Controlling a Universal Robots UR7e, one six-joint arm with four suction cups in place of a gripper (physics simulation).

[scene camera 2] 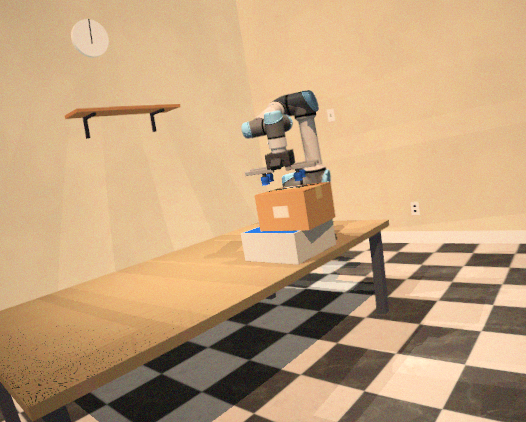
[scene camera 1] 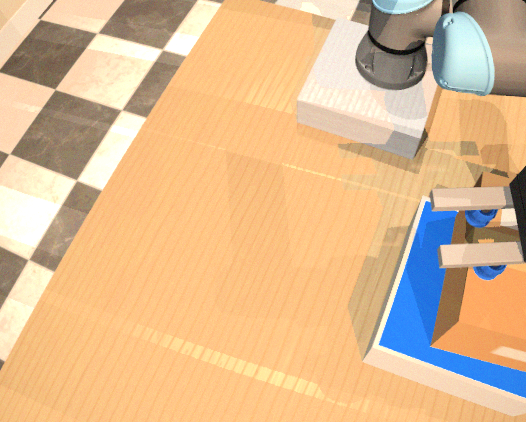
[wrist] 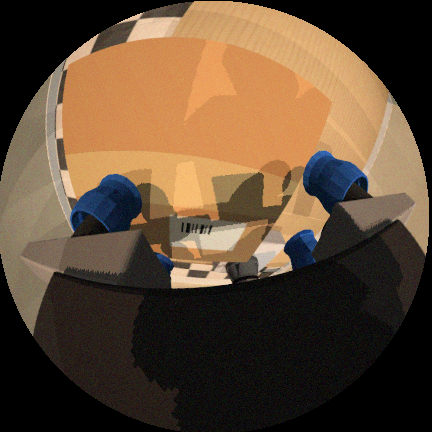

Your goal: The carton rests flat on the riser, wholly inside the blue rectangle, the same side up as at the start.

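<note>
The orange-brown carton (scene camera 1: 500, 305) (scene camera 2: 272, 222) (wrist: 150, 105) sits on the pale riser (scene camera 1: 440, 377) (scene camera 2: 270, 248), looking level. Blue rectangle (scene camera 1: 417, 285) (scene camera 2: 252, 231) shows along two carton sides in scene camera 1; in scene camera 2 the carton's right side overhangs the riser edge. Its taped top faces up, with a barcode label towards the robot base. My gripper (scene camera 1: 485, 245) (scene camera 2: 282, 177) (wrist: 225, 220) is open: its blue cups hang a little above the carton top, near its robot-side part, with a gap in scene camera 2. The carton's far side is cut off in scene camera 1.
The robot base stands on a grey block (scene camera 1: 345, 107) behind the riser. The wooden table (scene camera 1: 200, 225) (scene camera 2: 150, 285) extends to one side of the riser, and its edge runs close by the riser in scene camera 2. A wall shelf (scene camera 2: 122, 110) hangs well away.
</note>
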